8 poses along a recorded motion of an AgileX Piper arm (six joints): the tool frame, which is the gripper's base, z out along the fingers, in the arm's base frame.
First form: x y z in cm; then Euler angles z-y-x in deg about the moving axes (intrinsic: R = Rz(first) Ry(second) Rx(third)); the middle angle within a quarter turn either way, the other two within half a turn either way.
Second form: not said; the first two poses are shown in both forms.
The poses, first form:
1: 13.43 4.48 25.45 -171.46 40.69 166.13
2: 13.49 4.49 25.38 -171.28 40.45 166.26
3: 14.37 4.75 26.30 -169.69 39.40 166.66
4: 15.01 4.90 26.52 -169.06 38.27 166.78
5: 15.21 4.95 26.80 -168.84 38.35 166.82
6: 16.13 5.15 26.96 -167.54 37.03 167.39
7: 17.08 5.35 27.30 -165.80 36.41 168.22
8: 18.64 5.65 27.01 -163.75 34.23 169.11
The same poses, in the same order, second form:
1: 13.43 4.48 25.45 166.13 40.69 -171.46
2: 13.49 4.49 25.38 166.26 40.45 -171.28
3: 14.37 4.75 26.30 166.66 39.40 -169.69
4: 15.01 4.90 26.52 166.78 38.27 -169.06
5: 15.21 4.95 26.80 166.82 38.35 -168.84
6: 16.13 5.15 26.96 167.39 37.03 -167.54
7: 17.08 5.35 27.30 168.22 36.41 -165.80
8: 18.64 5.65 27.01 169.11 34.23 -163.75
